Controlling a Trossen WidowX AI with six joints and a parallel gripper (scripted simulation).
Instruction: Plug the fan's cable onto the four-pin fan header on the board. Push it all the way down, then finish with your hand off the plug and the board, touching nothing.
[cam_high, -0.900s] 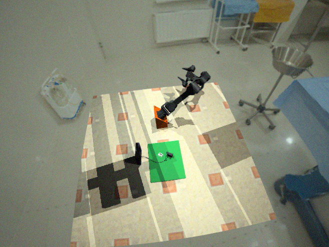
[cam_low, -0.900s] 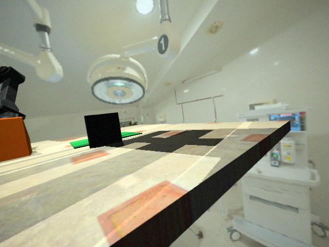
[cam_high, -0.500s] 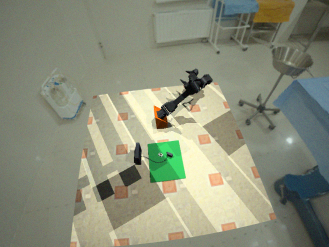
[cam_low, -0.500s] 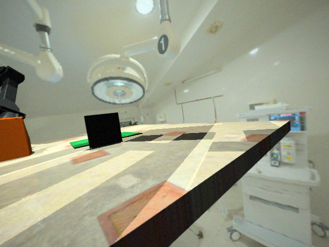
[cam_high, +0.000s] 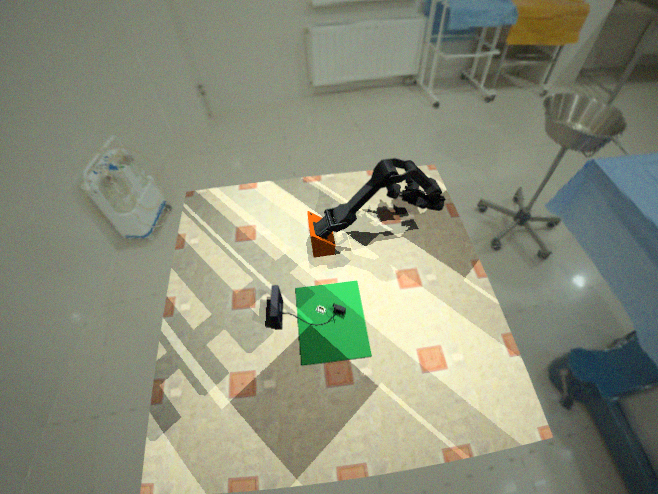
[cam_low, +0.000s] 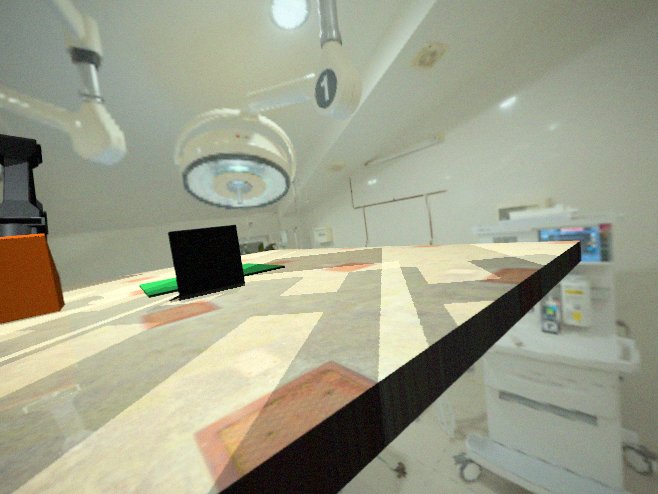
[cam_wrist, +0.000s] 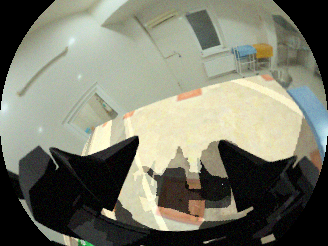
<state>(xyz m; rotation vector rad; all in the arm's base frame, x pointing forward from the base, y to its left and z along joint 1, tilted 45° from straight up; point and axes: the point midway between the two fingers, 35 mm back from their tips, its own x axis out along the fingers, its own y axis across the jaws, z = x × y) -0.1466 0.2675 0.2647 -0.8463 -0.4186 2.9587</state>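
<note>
Right now the cable plug is 480 mm ahead of my gripper tip, 350 mm to the right of it and 80 mm below it. From my gripper tip the other things lie so: white four-pin header 460 mm ahead, 420 mm to the right, 100 mm below; then green board 510 mm ahead, 390 mm to the right, 110 mm below; then black fan 560 mm to the right, 450 mm ahead, 40 mm below.
</note>
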